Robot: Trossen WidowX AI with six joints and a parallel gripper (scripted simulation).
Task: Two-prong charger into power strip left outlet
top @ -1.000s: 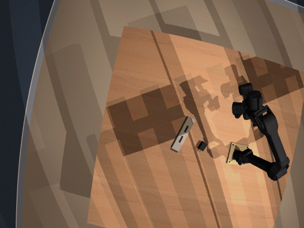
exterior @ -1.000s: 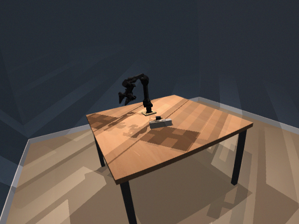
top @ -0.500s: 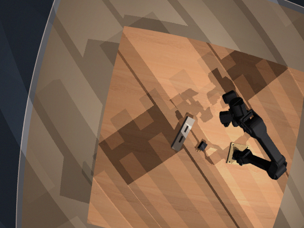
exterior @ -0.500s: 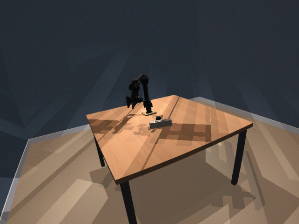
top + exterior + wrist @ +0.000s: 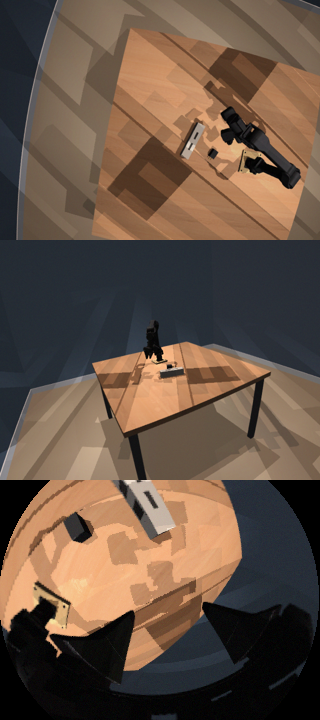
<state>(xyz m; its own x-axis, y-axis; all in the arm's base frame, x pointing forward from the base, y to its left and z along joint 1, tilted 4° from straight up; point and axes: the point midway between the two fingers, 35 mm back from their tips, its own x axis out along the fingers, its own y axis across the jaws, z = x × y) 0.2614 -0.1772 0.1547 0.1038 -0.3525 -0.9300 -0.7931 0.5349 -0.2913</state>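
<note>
Now: the black two-prong charger 1 cm behind my gripper tip, 21 cm to the left of it and 13 cm below it.
</note>
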